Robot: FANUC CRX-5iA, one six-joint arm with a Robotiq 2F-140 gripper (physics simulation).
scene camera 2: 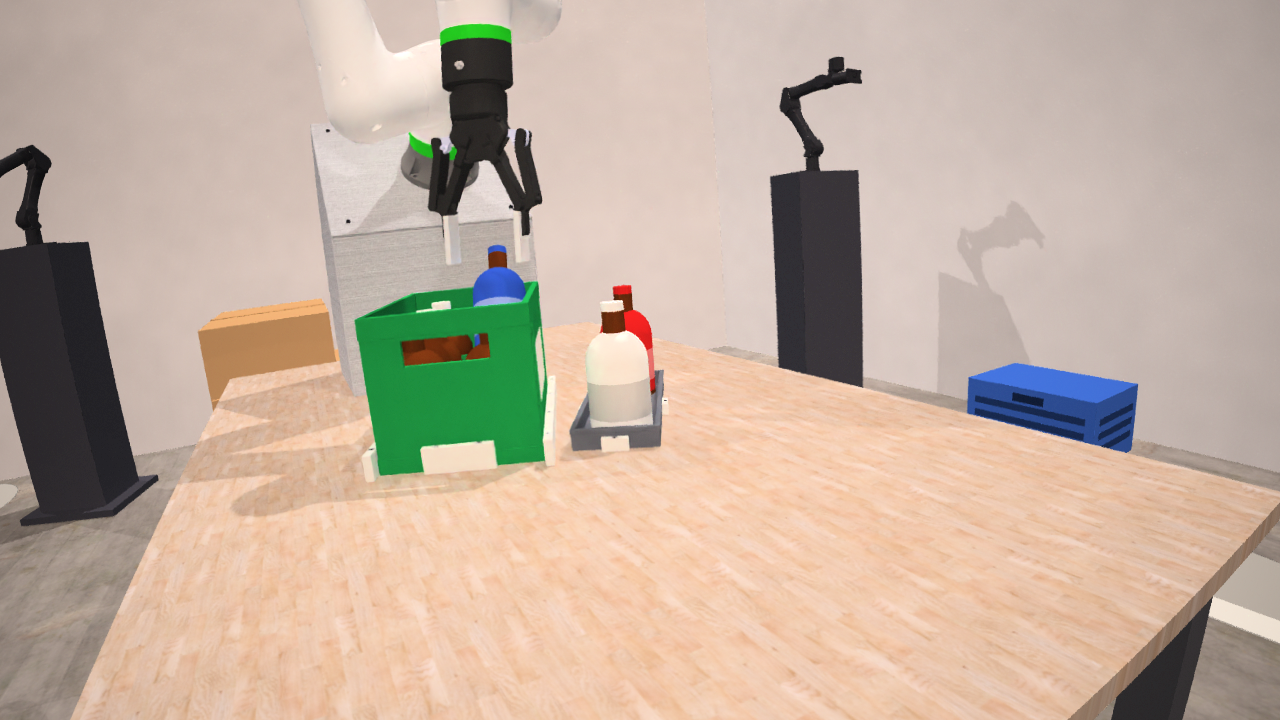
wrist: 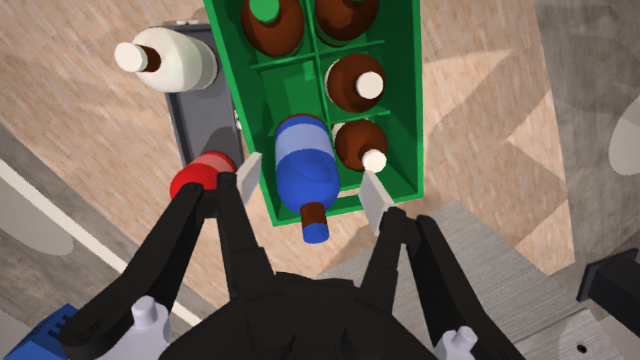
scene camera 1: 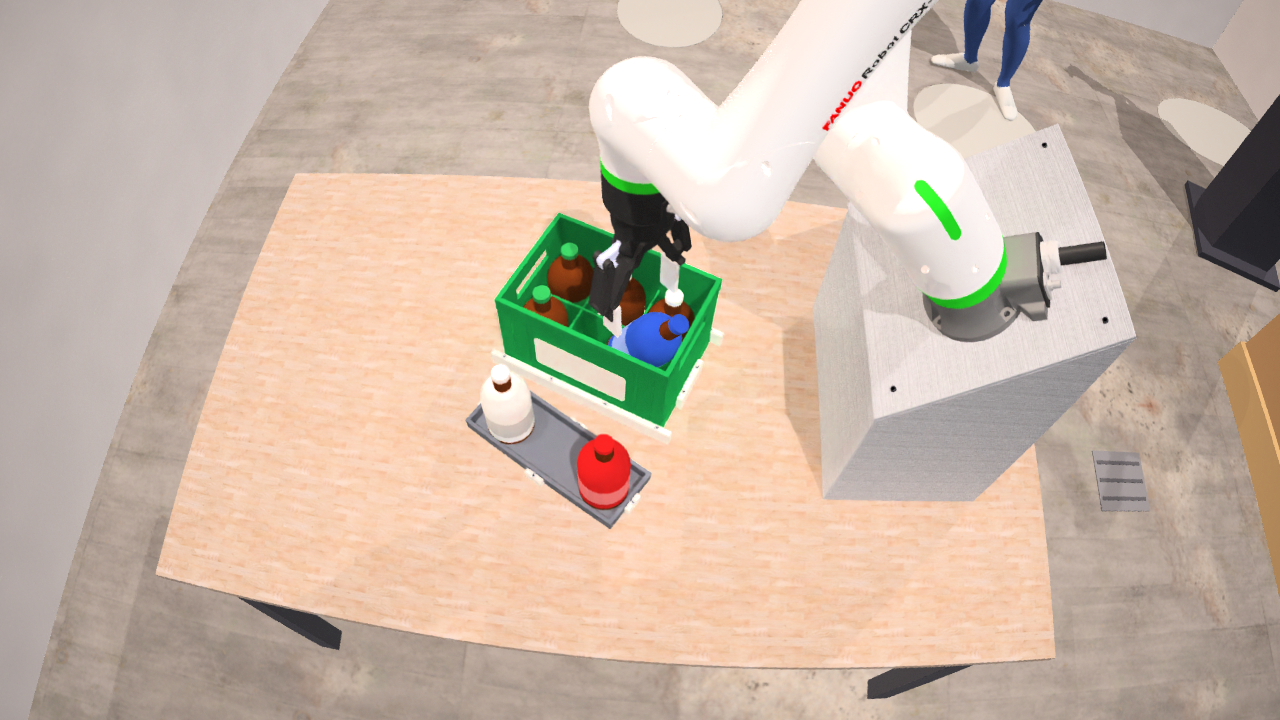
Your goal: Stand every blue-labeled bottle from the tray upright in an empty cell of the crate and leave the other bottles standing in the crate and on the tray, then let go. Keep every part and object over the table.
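Places are measured from the arm's base along level axes (x ahead, y left, z up), in metres.
Pixels of known places: gripper, fingertip midpoint: [scene camera 2: 487,262] [wrist: 312,175] [scene camera 1: 641,307]; arm's base, link origin: [scene camera 1: 976,290].
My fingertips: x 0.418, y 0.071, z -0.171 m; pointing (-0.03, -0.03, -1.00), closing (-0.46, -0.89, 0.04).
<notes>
For each thing: its top centre in the pictures, then the offset to it from my fingertips.
- green crate, top centre: [wrist: 262,126] [scene camera 2: 517,290] [scene camera 1: 596,330] 0.037 m down, 0.052 m ahead, 0.034 m left
- white bottle, top centre: [scene camera 2: 611,301] [wrist: 127,57] [scene camera 1: 500,372] 0.052 m down, 0.155 m ahead, 0.135 m left
- red bottle, top centre: [scene camera 1: 604,443] [scene camera 2: 622,286] [wrist: 175,214] 0.052 m down, 0.015 m back, 0.183 m left
The blue-labeled bottle [scene camera 1: 656,340] [scene camera 2: 498,288] [wrist: 306,170] leans in the green crate [scene camera 1: 514,331] [scene camera 2: 456,402] [wrist: 407,90]. It sits high, its neck tilted over the end wall nearest the robot base and its bottom near the middle cell on the tray side, which shows empty. My gripper [scene camera 1: 640,295] [scene camera 2: 486,260] [wrist: 312,175] is open and empty above the crate, its fingers either side of this bottle in the wrist view. A white bottle [scene camera 1: 507,407] [scene camera 2: 617,376] [wrist: 175,60] and a red bottle [scene camera 1: 604,470] [scene camera 2: 640,331] [wrist: 202,175] stand on the grey tray [scene camera 1: 559,443] [scene camera 2: 640,437] [wrist: 205,110].
Two green-capped brown bottles [wrist: 272,30] [wrist: 347,17] fill the crate's far end. Two white-capped brown bottles [wrist: 350,82] [wrist: 357,145] stand along the side away from the tray. The robot's grey pedestal [scene camera 1: 966,402] [wrist: 465,260] stands beyond the crate's near end.
</notes>
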